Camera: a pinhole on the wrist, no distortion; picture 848 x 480 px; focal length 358.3 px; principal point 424.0 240.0 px. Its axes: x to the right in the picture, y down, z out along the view. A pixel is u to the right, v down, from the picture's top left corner.
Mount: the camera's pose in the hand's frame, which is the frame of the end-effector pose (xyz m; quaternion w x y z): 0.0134 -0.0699 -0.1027 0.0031 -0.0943 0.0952 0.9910
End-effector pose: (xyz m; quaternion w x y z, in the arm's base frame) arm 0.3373 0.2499 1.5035 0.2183 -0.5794 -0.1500 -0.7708
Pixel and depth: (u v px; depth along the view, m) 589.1 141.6 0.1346
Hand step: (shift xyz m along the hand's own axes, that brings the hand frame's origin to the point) -0.0717 -0.0089 0.0085
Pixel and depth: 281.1 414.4 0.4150
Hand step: 0.0938 -0.1877 0.3664
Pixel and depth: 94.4 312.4 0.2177
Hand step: 0.1685 -0.0695 0.1530
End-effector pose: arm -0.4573 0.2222 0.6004 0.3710 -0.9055 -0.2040 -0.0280
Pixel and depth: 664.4 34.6 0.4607
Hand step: -0.3697 0.2730 0.2338
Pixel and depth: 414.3 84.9 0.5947
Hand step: -0.0754 0.2956 0.4252
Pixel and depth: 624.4 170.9 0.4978
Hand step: -0.3505 0.1153 0.3070
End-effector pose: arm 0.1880 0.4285 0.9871 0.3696 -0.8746 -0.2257 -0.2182
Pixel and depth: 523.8 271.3 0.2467
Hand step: -0.1006 -0.0452 0.1263
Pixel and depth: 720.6 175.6 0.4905
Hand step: -0.4747 0.1047 0.2775
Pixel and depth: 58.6 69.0 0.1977
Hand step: 0.1769 0.0625 0.1080
